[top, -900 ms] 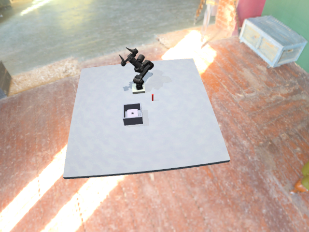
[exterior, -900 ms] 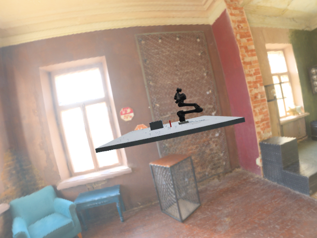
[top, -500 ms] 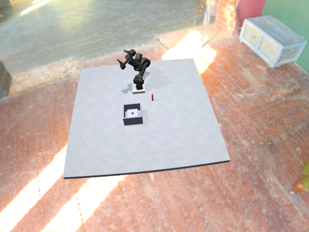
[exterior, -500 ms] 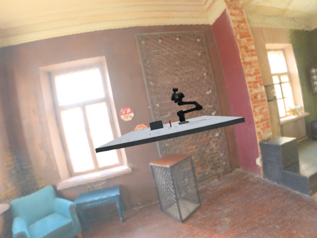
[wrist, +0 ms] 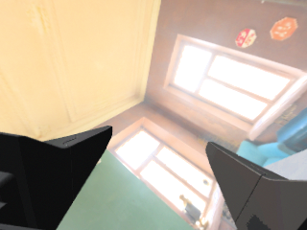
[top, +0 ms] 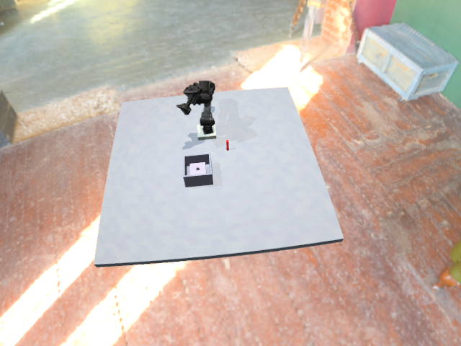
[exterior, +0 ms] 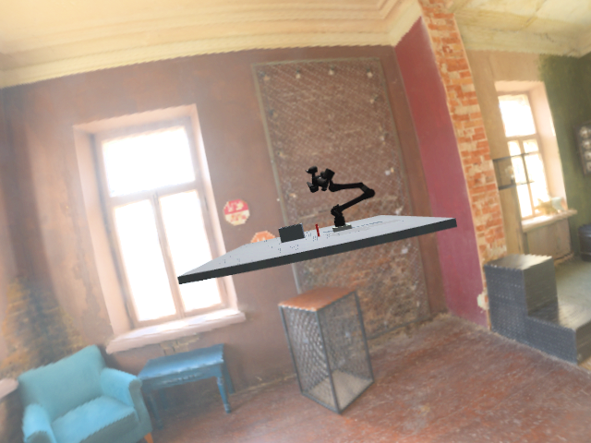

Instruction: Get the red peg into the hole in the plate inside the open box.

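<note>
Right now the red peg is 40 mm ahead of my gripper tip, 240 mm to the left of it and 380 mm below it. The rest, counted from my gripper tip: dark box (190 mm ahead, 20 mm to the left, 400 mm below); pale plate (190 mm ahead, 20 mm to the left, 380 mm below).
</note>
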